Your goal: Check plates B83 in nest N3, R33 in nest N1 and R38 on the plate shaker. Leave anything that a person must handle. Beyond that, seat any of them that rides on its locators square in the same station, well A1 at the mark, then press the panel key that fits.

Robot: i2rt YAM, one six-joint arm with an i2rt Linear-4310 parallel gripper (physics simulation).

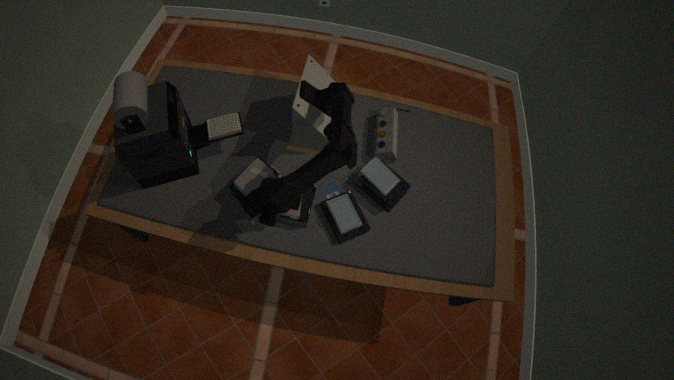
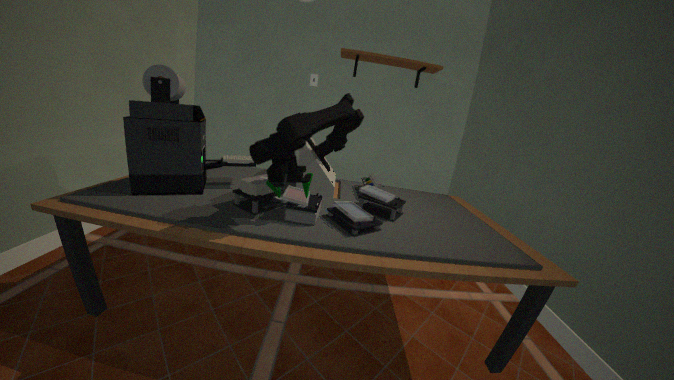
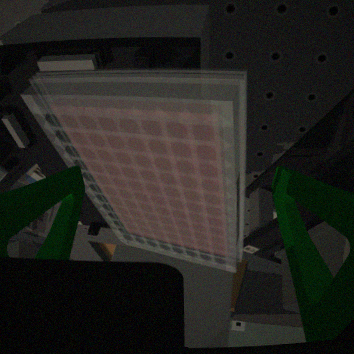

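Note:
A clear plate with pink wells (image 1: 292, 212) (image 2: 295, 195) (image 3: 155, 170) is at the shaker (image 2: 302, 215), left of centre on the table. It looks tilted to the shaker top; its code and A1 mark are unreadable. My gripper (image 2: 291, 186) (image 3: 177, 176) is open, its green fingers on either side of this plate. Pale plates sit on the front right nest (image 1: 345, 215) (image 2: 354, 211) and back right nest (image 1: 382, 176) (image 2: 378, 194). Another pale plate (image 1: 255, 175) (image 2: 257, 185) sits left of the shaker, partly behind my arm. Nest labels are unreadable.
The key panel (image 1: 392, 132) with green, yellow and blue keys stands behind the right nests. A tall dark machine (image 1: 150, 145) (image 2: 167, 155) with a roll stands at the left; a plate (image 1: 224, 126) is on its tray. A tilted white board (image 1: 314, 72) stands behind the arm.

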